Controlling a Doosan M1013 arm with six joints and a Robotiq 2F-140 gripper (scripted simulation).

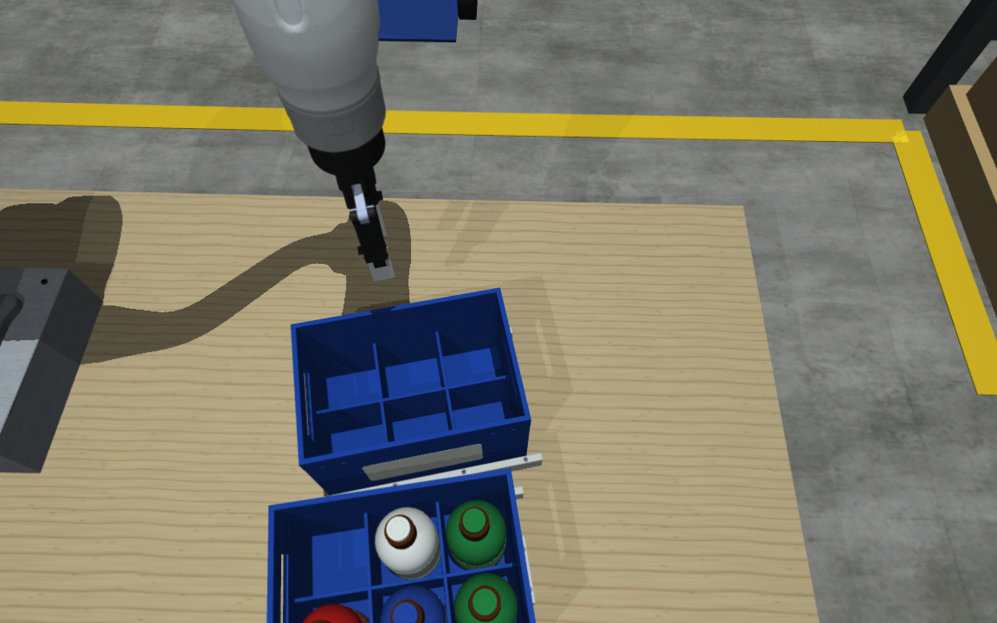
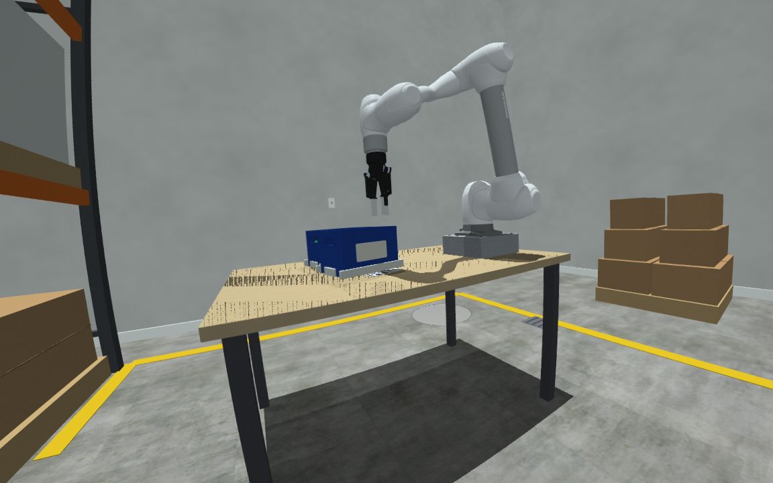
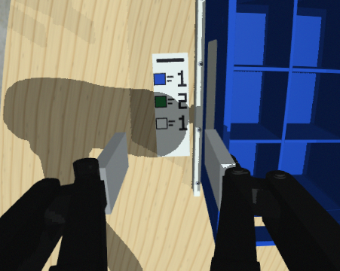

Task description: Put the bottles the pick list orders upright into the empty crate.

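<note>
Right now the blue bottle is 7 cm ahead of my hand, 41 cm to the right of it and 16 cm below it. Round my hand: pick list: 1 cm behind, 1 cm to the right, 25 cm below; then white bottle: 5 cm ahead, 32 cm to the right, 16 cm below; then red bottle: 2 cm behind, 43 cm to the right, 16 cm below.
</note>
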